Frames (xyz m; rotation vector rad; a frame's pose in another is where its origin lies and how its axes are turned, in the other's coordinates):
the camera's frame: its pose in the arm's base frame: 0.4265 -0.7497 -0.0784 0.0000 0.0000 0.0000
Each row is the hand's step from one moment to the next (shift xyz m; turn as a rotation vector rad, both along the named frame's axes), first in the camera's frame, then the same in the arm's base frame.
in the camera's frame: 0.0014 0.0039 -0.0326 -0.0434 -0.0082 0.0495
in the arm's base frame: 0.0014 0.0039 -0.0326 -0.0434 -0.0082 0.0495
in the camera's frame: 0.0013 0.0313 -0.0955 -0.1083 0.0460 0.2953
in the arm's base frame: 0.0013 0.0313 -0.0955 -0.1083 0.0460 0.2953
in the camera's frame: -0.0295 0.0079 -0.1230 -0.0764 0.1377 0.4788
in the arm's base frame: -0.0295 0.0079 -0.1230 -0.0764 0.1377 0.4788
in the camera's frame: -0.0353 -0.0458 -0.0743 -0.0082 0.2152 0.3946
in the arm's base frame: -0.0353 -0.0458 -0.0743 -0.0082 0.2152 0.3946
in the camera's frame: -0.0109 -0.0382 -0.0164 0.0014 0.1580 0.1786
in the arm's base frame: -0.0109 -0.0382 -0.0164 0.0014 0.1580 0.1786
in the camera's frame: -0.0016 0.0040 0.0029 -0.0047 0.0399 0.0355
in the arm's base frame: -0.0016 0.0040 0.0029 -0.0047 0.0399 0.0355
